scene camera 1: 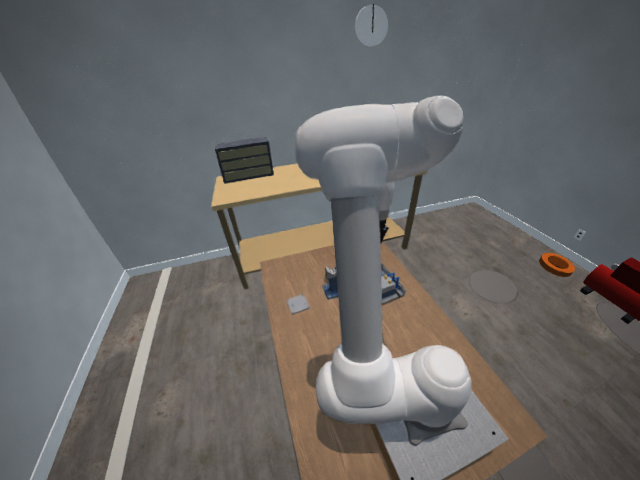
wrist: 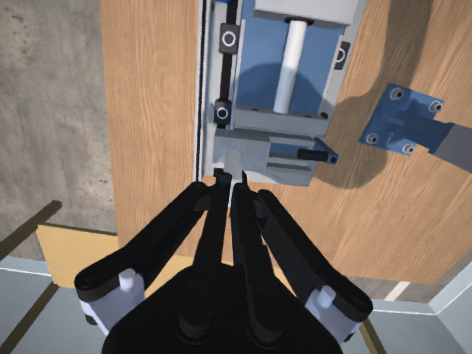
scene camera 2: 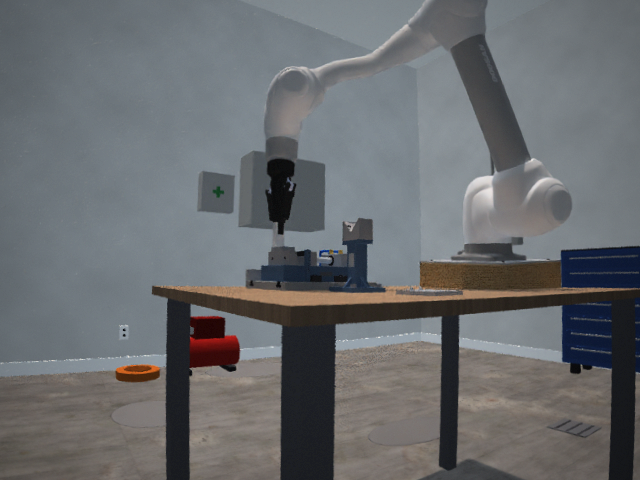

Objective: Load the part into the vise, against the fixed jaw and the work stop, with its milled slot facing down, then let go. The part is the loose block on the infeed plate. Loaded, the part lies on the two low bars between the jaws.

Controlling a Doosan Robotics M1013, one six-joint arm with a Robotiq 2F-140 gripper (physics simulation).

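Where they show: gripper, fingertip midpoint: (wrist: 231,162) (scene camera 2: 278,247); arm's base at its link origin: (scene camera 2: 487,260).
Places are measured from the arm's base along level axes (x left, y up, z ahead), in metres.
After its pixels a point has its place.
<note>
The part (wrist: 250,147) {x -0.066, y 0.019, z 0.685 m}, a brushed grey block, lies between the jaws of the vise on the low bars (wrist: 291,163) {x -0.003, y -0.011, z 0.699 m}, at their left end in the wrist view. It appears to be along the fixed jaw (wrist: 290,178). A stretch of bars shows between it and the black pin of the work stop (wrist: 311,155) {x 0.008, y 0.005, z 0.677 m}, so they are apart. Its upper face looks plain; its underside is hidden. My gripper (scene camera 1: 383,233) (scene camera 2: 279,239) {x -0.080, y 0.019, z 0.708 m} (wrist: 231,162) {x -0.080, y 0.019, z 0.708 m} is shut and looks empty, pointing down, its pale tips close over the part's left portion; contact cannot be told. The infeed plate (scene camera 1: 298,304) {x 0.344, y -0.083, z 0.552 m} (scene camera 2: 439,292) {x 0.397, y -0.085, z 0.580 m} shows no block.
The moving jaw (wrist: 280,120) stands near the part, with the bright screw (wrist: 291,65) {x -0.052, y -0.005, z 0.599 m} behind it. A blue stand (scene camera 2: 357,263) {x 0.177, y -0.029, z 0.617 m} (wrist: 400,120) {x 0.140, y -0.062, z 0.606 m} with a grey V-block (scene camera 2: 361,230) {x 0.194, y 0.043, z 0.617 m} rises beside the vise. A wooden shelf table (scene camera 1: 268,187) stands beyond the work table (scene camera 1: 310,351) {x 0.323, y -0.091, z 0.308 m}.
</note>
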